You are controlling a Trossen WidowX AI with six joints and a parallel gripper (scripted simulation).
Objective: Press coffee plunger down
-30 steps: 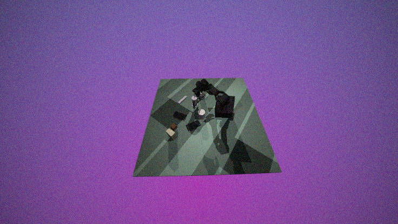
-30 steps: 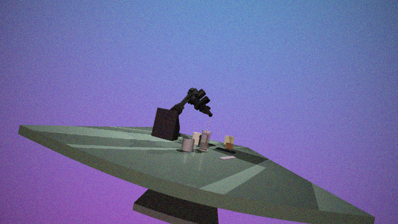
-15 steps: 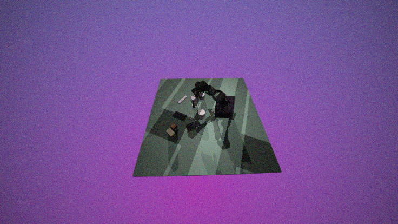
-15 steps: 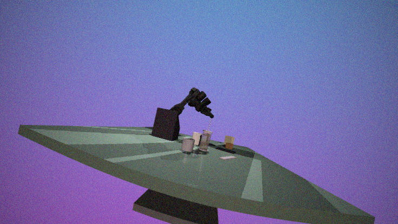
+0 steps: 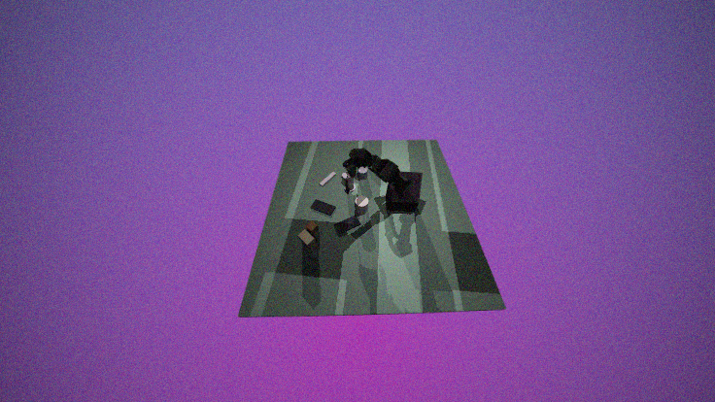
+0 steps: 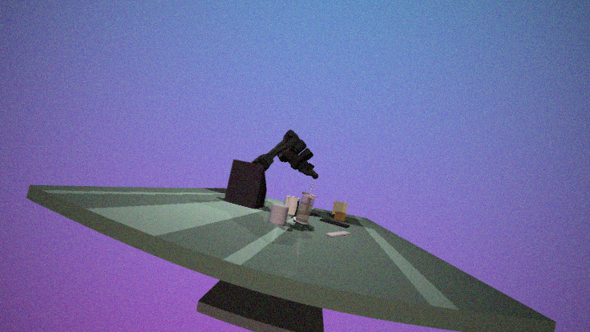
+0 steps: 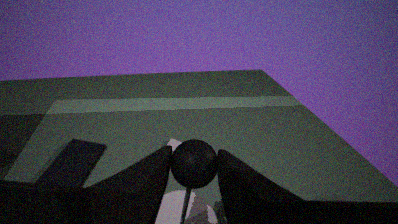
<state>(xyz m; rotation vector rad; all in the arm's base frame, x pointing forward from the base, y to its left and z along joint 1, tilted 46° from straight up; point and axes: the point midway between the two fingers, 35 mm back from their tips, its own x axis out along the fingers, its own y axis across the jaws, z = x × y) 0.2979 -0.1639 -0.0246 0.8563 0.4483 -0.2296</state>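
The coffee press lies 110 mm below my gripper tip, 20 mm to the left of it and 10 mm behind it.
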